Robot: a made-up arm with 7 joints.
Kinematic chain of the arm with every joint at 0, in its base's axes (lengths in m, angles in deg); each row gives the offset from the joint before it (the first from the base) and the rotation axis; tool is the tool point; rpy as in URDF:
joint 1: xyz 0 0 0.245 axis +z
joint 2: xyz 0 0 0 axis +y
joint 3: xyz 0 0 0.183 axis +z
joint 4: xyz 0.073 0 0 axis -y
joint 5: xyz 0.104 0 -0.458 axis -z
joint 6: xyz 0 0 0 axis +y
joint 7: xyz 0.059 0 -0.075 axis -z
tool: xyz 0 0 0 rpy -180 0 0
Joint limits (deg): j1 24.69..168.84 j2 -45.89..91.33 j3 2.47..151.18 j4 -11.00..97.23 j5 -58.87..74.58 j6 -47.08..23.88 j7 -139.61..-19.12
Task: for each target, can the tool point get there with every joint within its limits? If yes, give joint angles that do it. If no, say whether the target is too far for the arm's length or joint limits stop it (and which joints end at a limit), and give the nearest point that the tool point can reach.
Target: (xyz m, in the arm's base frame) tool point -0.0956 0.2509 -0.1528
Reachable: yes | joints 84.67 29.47 24.52 23.66 52.02 -15.32 -121.10
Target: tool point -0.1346 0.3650 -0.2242
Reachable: yes | joints 48.18 76.34 32.66 58.64 -15.28 -14.80 -46.97
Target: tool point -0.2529 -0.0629 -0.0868
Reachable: yes | joints 79.03 50.40 39.77 7.09 -48.30 -23.81 -89.41
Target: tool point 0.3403 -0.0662 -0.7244
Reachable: no: too far | nearest point 0.2303 0.0825 -0.3823 | short by 0.389 m
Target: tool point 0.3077 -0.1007 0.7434
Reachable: no: joint limits stop it (at a limit: joint 1, joint 3, joint 4, joint 5, joint 6) | nearest point 0.3003 -0.2400 0.7740 | short by 0.143 m
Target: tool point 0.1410 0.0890 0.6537
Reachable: no: joint limits stop it (at a limit: joint 2, joint 5, joint 6) | nearest point 0.2366 0.1493 0.7583 | short by 0.154 m
